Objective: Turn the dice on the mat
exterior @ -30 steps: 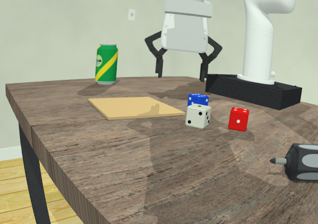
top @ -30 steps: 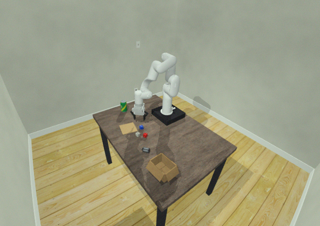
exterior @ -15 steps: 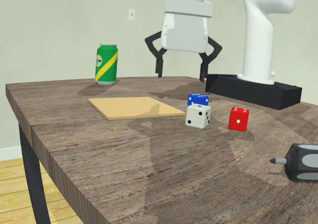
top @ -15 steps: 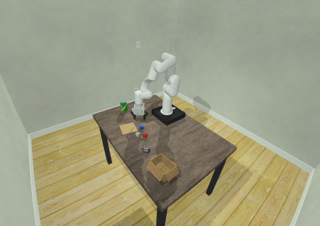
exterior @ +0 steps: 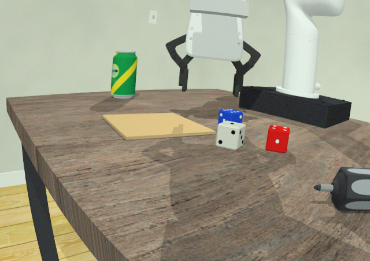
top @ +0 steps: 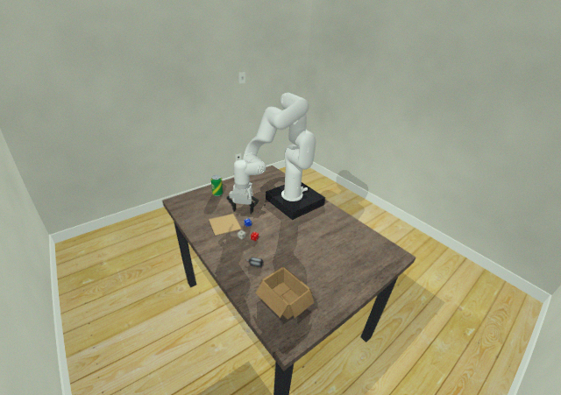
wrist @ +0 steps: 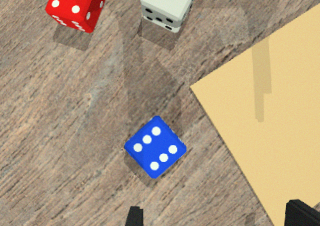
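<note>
Now: hand 60 mm to the right of the blue die and 50 mm above it. From my hand the other things lie so: red die: 10 mm ahead, 170 mm to the left, 50 mm below; white die: 60 mm ahead, 130 mm to the left, 50 mm below; tan mat: 110 mm ahead, 60 mm below.
</note>
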